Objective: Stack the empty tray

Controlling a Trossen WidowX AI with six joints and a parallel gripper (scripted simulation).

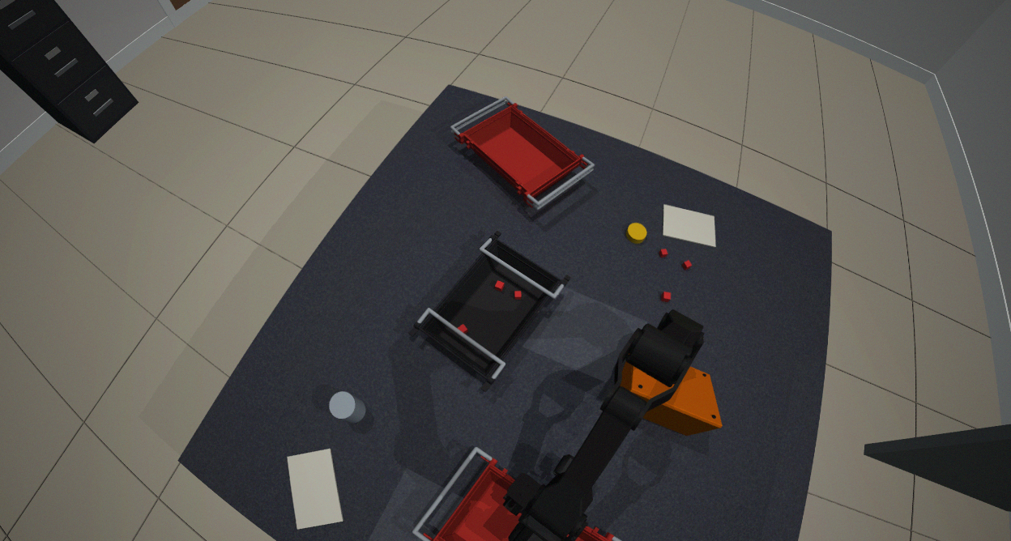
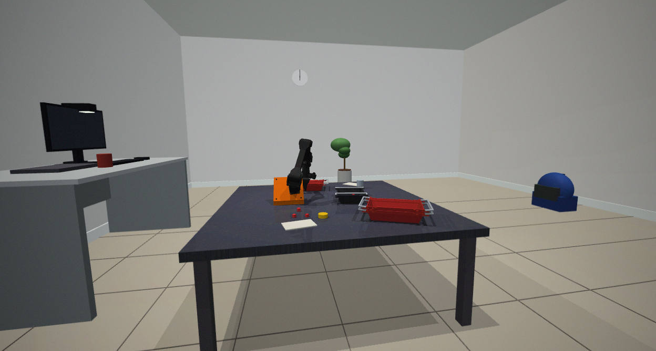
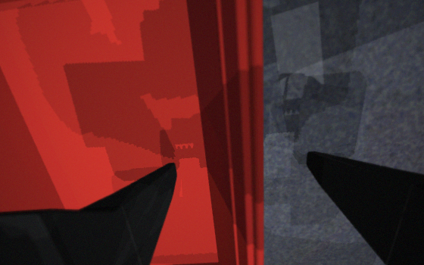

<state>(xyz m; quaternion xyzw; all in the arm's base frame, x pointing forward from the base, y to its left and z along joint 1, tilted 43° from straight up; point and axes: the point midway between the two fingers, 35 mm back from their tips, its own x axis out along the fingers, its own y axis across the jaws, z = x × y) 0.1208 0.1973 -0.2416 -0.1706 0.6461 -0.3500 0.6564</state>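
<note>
Now: the red tray 8 cm to the left of my gripper tip, 3 cm above it and 2 cm ahead of it. Also, from my gripper tip: yellow disc: 66 cm to the right, 1 cm below, 1 cm behind; then grey cylinder: 44 cm ahead, 2 cm to the right, 2 cm above.
</note>
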